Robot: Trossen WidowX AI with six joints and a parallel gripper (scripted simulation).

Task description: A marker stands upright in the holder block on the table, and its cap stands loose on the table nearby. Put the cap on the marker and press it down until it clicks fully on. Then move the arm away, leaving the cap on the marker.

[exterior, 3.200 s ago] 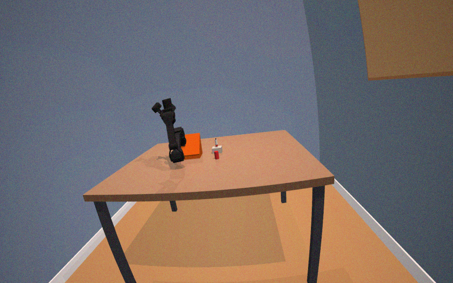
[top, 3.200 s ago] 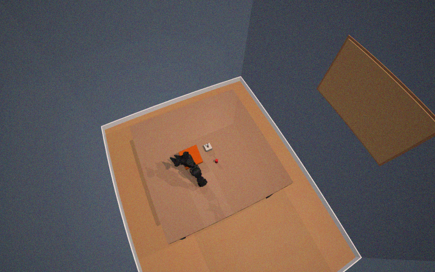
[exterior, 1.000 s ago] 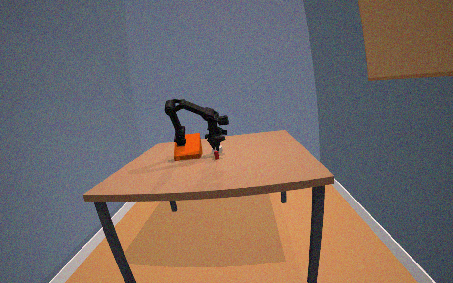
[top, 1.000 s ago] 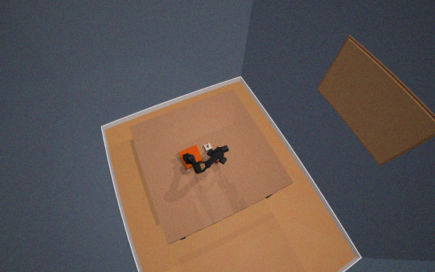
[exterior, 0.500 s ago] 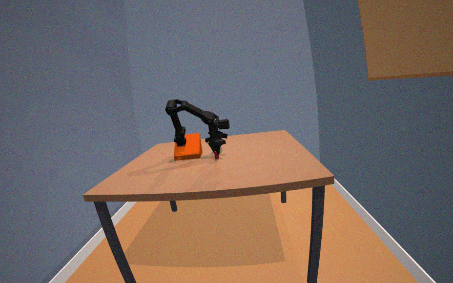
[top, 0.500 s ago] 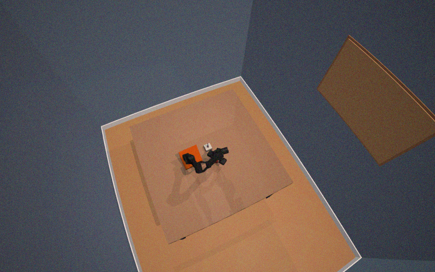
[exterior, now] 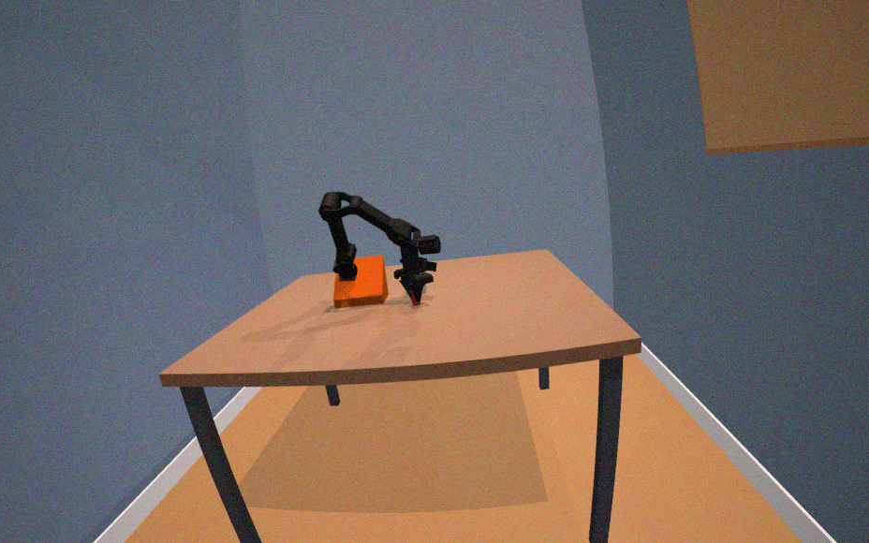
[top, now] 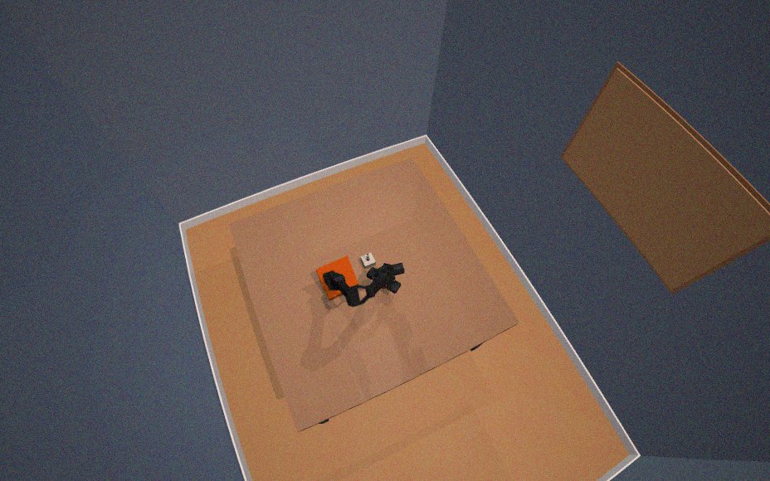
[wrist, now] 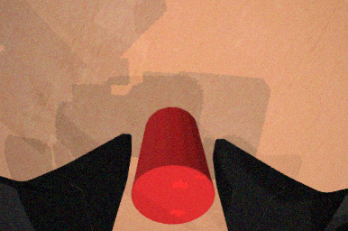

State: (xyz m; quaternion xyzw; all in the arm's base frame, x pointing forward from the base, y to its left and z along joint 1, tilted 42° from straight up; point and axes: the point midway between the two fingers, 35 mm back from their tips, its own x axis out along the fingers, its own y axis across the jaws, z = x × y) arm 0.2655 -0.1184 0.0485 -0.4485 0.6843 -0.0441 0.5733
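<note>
The white holder block is 20 mm behind my gripper tip, 170 mm to the left of it and 10 mm above it. Also, from my gripper tip: red cap 10 mm above.
</note>
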